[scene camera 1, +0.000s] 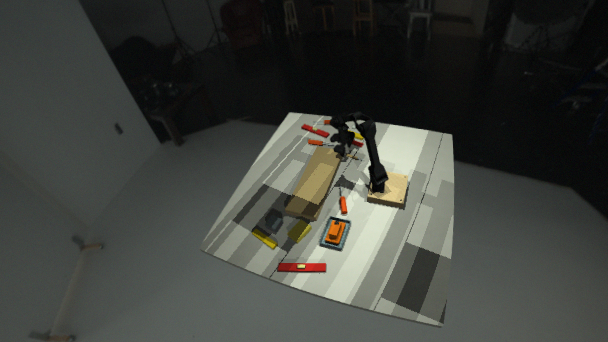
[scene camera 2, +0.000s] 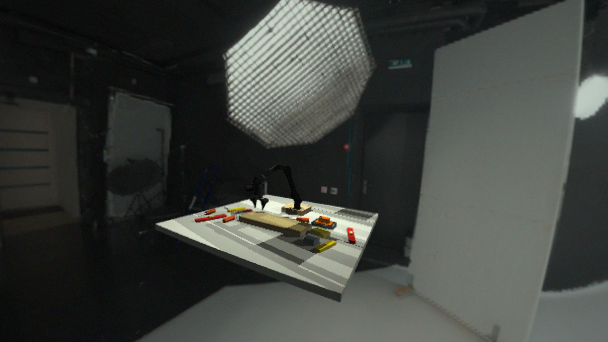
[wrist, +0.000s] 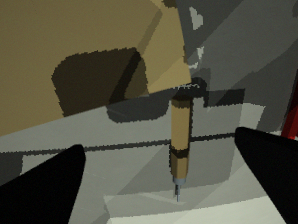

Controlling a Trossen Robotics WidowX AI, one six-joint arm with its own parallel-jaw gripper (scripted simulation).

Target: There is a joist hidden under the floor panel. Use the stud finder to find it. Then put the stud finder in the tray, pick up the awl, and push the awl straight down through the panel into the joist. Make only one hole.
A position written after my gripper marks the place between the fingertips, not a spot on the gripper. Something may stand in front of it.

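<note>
My gripper point(wrist: 161, 143) is open and holds nothing. There is also an awl point(wrist: 182, 105) that I can see.
</note>
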